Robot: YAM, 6 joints.
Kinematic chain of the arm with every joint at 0, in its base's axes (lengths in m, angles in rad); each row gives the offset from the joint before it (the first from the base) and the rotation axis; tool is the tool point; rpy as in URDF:
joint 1: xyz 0 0 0.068 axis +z
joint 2: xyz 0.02 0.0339 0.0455 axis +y
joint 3: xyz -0.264 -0.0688 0 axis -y
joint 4: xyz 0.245 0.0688 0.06 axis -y
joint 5: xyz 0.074 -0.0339 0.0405 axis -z
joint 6: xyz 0.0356 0 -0.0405 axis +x
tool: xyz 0 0 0 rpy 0 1.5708 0
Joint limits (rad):
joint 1: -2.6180..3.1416
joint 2: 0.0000..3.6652
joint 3: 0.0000..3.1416
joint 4: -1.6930..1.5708
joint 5: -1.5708..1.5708
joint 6: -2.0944..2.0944
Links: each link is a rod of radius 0.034 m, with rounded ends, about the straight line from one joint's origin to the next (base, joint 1, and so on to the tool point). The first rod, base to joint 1, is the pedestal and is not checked.
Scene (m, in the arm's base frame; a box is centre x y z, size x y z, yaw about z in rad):
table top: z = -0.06
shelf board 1: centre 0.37 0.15 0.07 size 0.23 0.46 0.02 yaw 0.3
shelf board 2: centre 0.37 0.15 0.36 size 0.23 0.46 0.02 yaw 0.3
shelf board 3: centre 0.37 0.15 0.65 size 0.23 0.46 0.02 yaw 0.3
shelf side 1: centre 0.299 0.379 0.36 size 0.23 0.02 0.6 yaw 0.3
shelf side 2: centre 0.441 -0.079 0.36 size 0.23 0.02 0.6 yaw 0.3
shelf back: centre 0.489 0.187 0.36 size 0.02 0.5 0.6 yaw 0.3
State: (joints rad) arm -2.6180 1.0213 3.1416 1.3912 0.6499 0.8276
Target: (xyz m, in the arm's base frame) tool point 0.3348 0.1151 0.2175
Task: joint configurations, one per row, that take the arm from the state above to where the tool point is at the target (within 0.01 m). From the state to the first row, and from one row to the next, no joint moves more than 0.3 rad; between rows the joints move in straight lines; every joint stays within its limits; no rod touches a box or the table.
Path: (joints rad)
1: -2.3346 1.0098 2.8580 1.3868 0.6429 0.8276
2: -2.0512 0.9983 2.5745 1.3825 0.6359 0.8276
3: -1.7677 0.9868 2.2909 1.3781 0.6288 0.8276
4: -1.4843 0.9753 2.0073 1.3738 0.6218 0.8276
5: -1.2009 0.9638 1.7237 1.3694 0.6148 0.8276
6: -0.9175 0.9523 1.4402 1.3650 0.6078 0.8276
7: -0.6340 0.9408 1.1566 1.3607 0.6008 0.8276
8: -0.3506 0.9293 0.8730 1.3563 0.5937 0.8276
9: -0.0672 0.9178 0.5894 1.3520 0.5867 0.8276
10: 0.2162 0.9063 0.3059 1.3476 0.5797 0.8276
11: 0.4996 0.8948 0.0223 1.3432 0.5727 0.8276
12: 0.4594 1.1641 0.2705 1.2199 0.5470 0.8276
13: 0.4192 1.4335 0.5188 1.0966 0.5213 0.8276
14: 0.3790 1.7028 0.7670 0.9733 0.4956 0.8276

